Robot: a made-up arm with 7 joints.
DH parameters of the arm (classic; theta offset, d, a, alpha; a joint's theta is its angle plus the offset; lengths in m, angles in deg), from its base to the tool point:
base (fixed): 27.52 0 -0.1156 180
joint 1: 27.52 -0.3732 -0.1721 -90
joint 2: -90 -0.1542 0.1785 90
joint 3: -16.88 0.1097 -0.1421 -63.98
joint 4: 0 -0.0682 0.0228 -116.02
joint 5: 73.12 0.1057 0.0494 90
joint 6: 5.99 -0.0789 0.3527 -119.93
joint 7: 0 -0.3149 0.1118 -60.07
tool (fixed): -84.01 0.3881 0 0
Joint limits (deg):
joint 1: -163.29..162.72
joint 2: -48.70..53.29
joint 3: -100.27..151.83
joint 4: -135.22..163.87
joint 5: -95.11..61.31
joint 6: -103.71..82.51
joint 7: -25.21..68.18
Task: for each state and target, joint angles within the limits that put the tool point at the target. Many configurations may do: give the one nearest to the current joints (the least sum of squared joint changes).
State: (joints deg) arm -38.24 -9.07 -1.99 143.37 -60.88 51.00 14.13
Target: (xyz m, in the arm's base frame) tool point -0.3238 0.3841 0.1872
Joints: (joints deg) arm -50.58 -31.14 10.34 126.15 -48.23 29.95 30.35
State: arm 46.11 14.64 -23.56 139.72 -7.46 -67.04 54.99
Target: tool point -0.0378 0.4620 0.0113
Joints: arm 57.20 4.08 -23.06 120.93 -5.81 -76.45 25.91
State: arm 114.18 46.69 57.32 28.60 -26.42 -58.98 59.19
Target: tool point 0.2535 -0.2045 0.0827
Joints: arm 120.87 53.29 39.78 54.61 -53.93 -38.31 68.18
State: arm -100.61 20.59 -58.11 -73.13 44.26 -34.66 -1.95
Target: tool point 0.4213 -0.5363 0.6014
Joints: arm -119.36 36.14 -45.04 -32.88 19.94 -35.37 -25.21
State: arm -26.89 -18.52 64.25 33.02 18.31 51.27 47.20
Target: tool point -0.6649 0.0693 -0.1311
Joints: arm -41.02 -10.89 83.82 41.83 -1.69 45.57 61.85
